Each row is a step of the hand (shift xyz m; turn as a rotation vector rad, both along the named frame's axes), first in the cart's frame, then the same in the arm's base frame.
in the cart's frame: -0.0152 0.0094 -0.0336 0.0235 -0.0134 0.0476
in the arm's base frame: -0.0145 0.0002 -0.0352 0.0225 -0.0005 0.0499
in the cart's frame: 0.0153 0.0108 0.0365 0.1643 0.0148 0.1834
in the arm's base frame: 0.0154 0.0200 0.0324 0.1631 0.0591 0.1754
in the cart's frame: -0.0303 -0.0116 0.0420 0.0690 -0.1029 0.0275
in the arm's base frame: -0.0311 0.0018 0.0429 0.0643 -0.0937 0.0565
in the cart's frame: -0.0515 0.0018 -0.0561 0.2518 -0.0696 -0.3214
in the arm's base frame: -0.0509 -0.0120 -0.0554 0.2515 -0.1661 -0.2840
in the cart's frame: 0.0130 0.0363 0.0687 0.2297 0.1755 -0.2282
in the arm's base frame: 0.0139 0.0535 0.0561 0.2391 0.0959 -0.2632
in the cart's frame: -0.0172 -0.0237 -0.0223 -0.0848 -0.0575 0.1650
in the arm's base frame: -0.0180 -0.0283 -0.0152 -0.0887 -0.0059 0.1727
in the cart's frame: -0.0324 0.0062 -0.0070 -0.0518 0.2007 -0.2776
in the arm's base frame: -0.0320 0.0052 -0.0091 -0.0407 0.1171 -0.3235
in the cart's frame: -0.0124 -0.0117 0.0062 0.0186 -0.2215 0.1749
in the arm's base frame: -0.0129 -0.0090 0.0090 0.0075 -0.1644 0.2300
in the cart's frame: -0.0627 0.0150 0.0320 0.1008 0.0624 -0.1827
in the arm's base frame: -0.0623 0.0257 0.0253 0.1050 0.0050 -0.1907
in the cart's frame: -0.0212 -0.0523 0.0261 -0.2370 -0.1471 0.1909
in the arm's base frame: -0.0236 -0.0421 0.0392 -0.2448 -0.0788 0.2194
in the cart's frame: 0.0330 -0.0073 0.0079 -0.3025 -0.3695 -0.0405
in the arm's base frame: 0.0326 -0.0061 0.0103 -0.3176 -0.3542 0.0577
